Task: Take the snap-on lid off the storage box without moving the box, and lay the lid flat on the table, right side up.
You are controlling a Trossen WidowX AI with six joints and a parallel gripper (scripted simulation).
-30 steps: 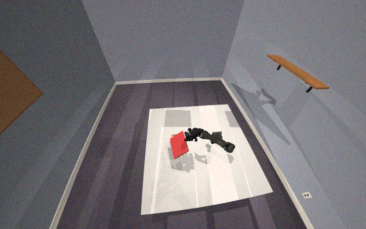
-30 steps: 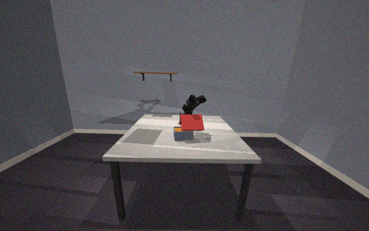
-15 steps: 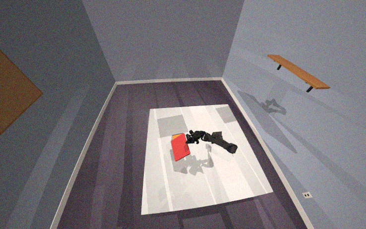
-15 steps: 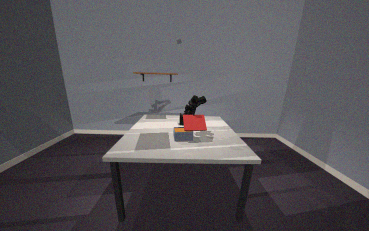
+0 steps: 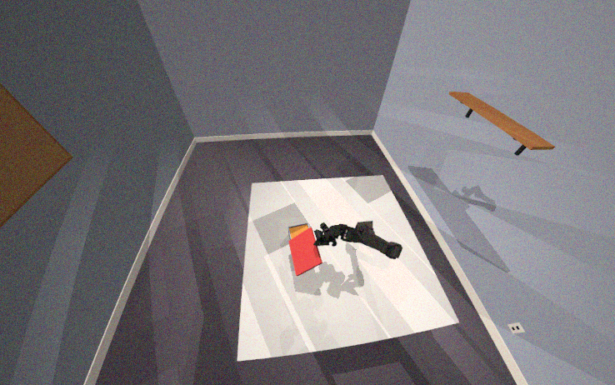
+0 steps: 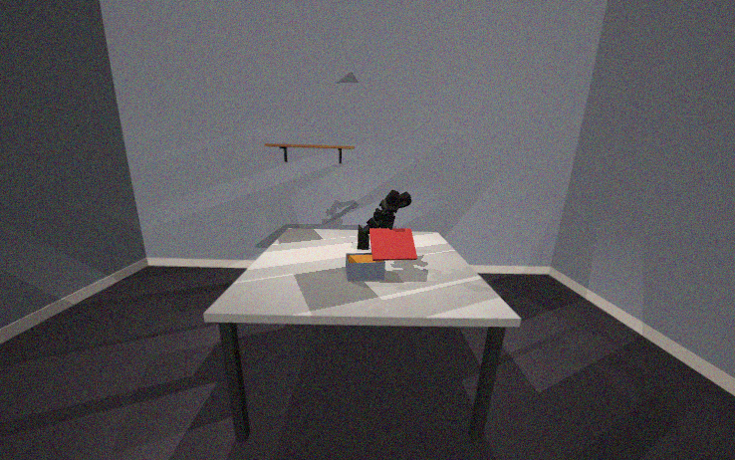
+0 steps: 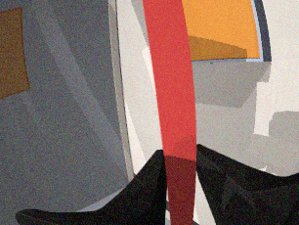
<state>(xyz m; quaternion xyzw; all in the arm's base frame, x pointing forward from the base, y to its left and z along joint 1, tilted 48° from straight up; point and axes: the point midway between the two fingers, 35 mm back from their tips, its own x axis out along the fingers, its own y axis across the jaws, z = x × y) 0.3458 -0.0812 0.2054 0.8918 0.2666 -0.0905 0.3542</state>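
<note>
My gripper tip is now 70 mm short of the red lid and 50 mm above it. Also, from my gripper tip: storage box: 180 mm below, 150 mm to the right, 50 mm ahead.
</note>
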